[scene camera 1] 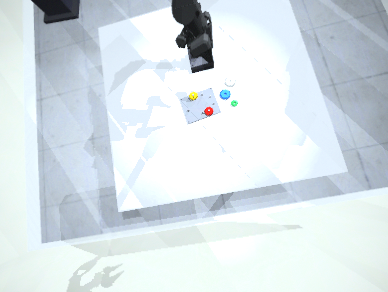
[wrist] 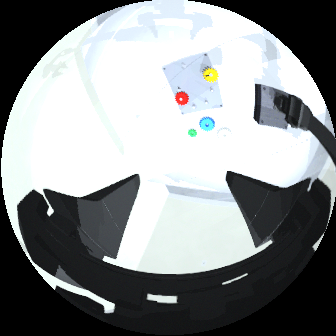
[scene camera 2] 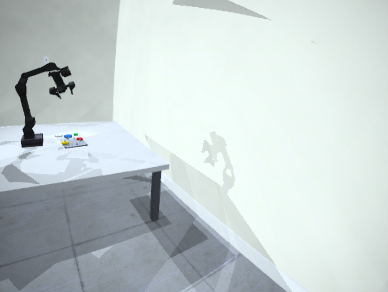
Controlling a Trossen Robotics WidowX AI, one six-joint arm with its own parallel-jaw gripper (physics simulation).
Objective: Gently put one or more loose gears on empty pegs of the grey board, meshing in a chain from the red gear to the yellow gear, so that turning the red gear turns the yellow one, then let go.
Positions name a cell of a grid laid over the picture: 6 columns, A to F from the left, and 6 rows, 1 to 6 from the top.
Scene:
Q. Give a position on a grey board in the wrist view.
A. D2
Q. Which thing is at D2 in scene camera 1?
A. My gripper.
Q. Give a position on a grey board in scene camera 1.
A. D3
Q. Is my gripper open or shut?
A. Open.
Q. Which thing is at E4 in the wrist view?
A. My gripper.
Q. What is my gripper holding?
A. Nothing.

